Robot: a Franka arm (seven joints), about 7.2 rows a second.
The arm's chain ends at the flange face. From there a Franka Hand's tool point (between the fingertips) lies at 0.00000 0.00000 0.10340 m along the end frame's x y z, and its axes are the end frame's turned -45 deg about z.
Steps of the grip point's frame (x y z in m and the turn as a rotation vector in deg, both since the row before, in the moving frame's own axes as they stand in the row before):
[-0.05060 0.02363 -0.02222 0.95 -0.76 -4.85]
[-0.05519 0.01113 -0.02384 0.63 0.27 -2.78]
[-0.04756 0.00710 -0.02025 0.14 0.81 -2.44]
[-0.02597 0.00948 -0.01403 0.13 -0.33 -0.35]
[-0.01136 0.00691 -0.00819 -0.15 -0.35 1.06]
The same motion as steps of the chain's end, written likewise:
[-0.01688 0.05264 -0.02220 0.13 -1.21 -4.85]
[-0.03067 0.04803 -0.02383 0.64 -0.25 -2.78]
[-0.02944 0.03988 -0.02024 0.67 0.47 -2.44]
[-0.01107 0.02481 -0.01403 -0.14 -0.33 -0.35]
[-0.00289 0.01228 -0.00819 -0.35 -0.14 1.06]

